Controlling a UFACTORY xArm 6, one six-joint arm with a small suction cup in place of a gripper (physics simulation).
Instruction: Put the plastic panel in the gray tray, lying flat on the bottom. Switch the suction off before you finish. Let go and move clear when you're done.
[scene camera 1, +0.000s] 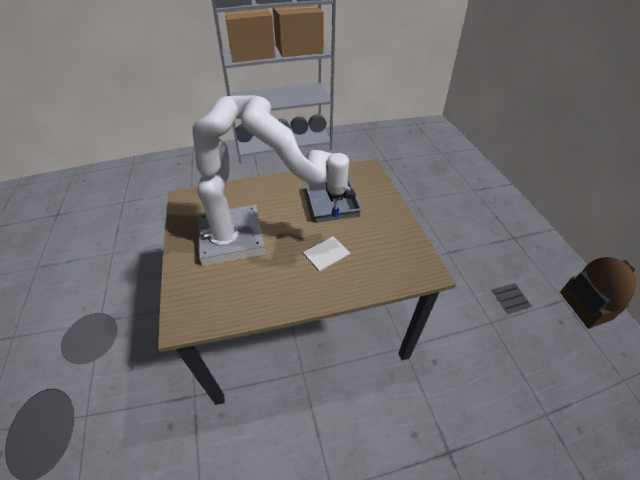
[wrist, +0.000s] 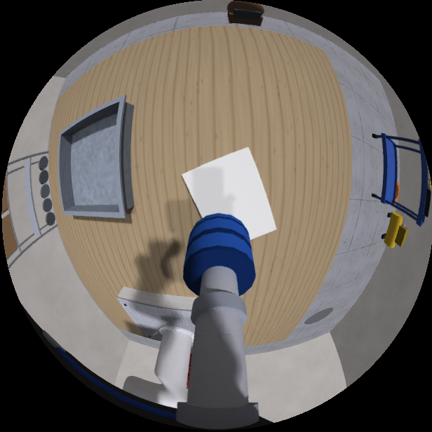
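Seen in the pictures: end effector, tool point: (scene camera 1: 335, 214); arm's base, origin of the base link: (scene camera 1: 224, 234).
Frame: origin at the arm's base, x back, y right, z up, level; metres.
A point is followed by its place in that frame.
The plastic panel (scene camera 1: 326, 253) {x -0.411, y 0.175, z -0.047 m} (wrist: 247, 187) is a thin white rectangle lying flat on the wooden table, in front of the tray in the scene view. The gray tray (scene camera 1: 338, 214) (wrist: 123, 165) stands upright on the table with low walls; its bare floor shows in the wrist view. My suction cup (scene camera 1: 335, 212) (wrist: 218, 225), blue, points down with nothing on it. It hangs in the air above the table, apart from the panel. In the wrist view it overlaps the panel's near edge, and a shadow falls on the panel.
The arm's base plate (scene camera 1: 248, 227) {x -0.109, y -0.018, z 0.000 m} (wrist: 150, 312) stands on the left of the wooden table (scene camera 1: 258, 299) {x -0.097, y 0.329, z -0.053 m} in the scene view. A shelf rack (scene camera 1: 332, 77) with brown boxes stands behind it. A blue cart (wrist: 390, 172) and a yellow object (wrist: 394, 230) show beyond the table in the wrist view.
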